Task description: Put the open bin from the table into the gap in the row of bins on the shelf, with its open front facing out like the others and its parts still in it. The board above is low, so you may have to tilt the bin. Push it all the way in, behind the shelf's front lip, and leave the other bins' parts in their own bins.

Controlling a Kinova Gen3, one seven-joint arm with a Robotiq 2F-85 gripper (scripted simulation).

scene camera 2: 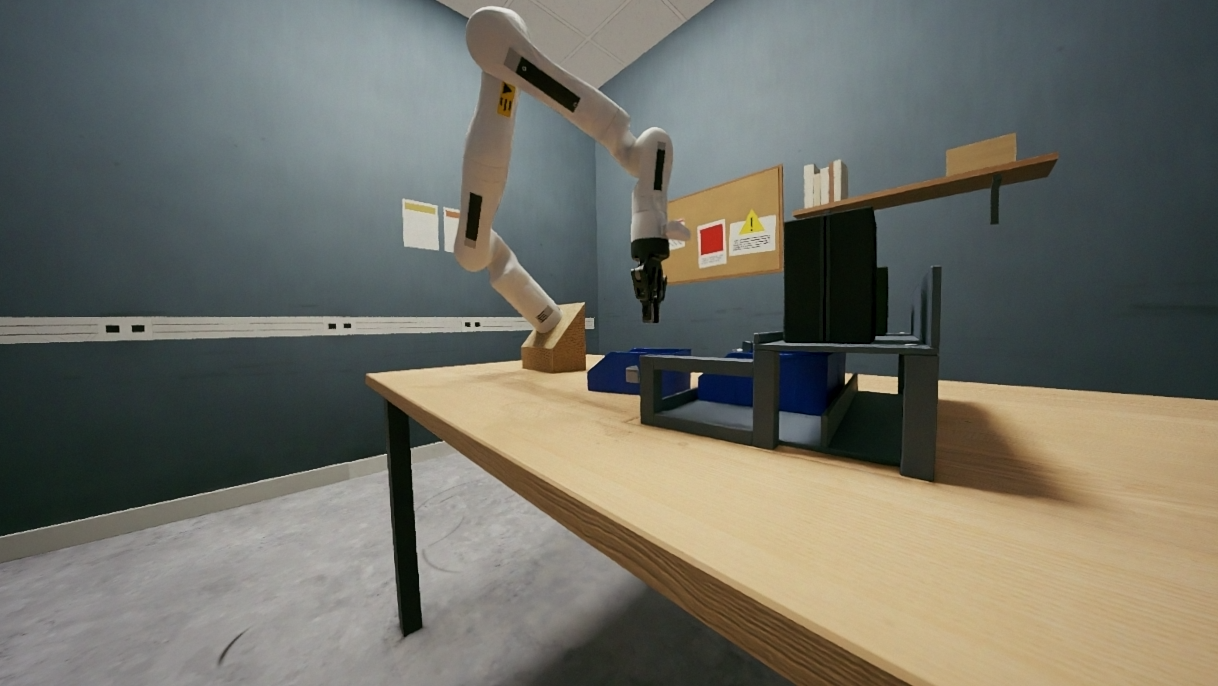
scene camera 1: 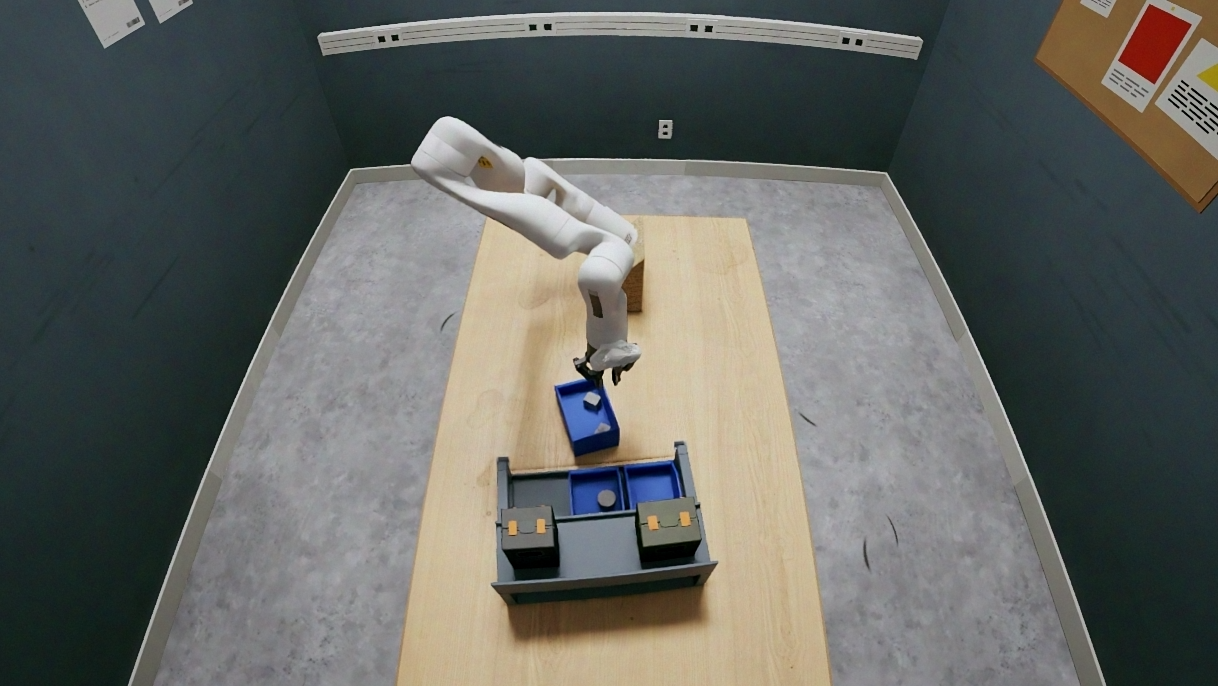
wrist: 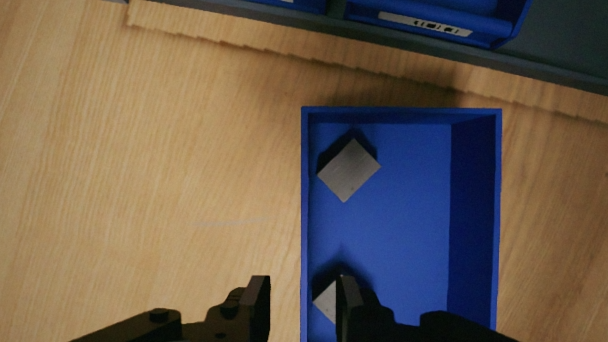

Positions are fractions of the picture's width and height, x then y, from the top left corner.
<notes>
In view: my gripper (scene camera 2: 0.53, 0.47), a blue bin (scene camera 1: 0.48, 0.61), a grey shelf (scene camera 2: 0.71, 0.62), a blue bin (scene camera 2: 0.66, 0.55) and a blue bin (scene camera 1: 0.54, 0.70).
The grey shelf also shows in scene camera 1 (scene camera 1: 0.49, 0.80). My gripper shows as well in the wrist view (wrist: 0.50, 0.88).
</notes>
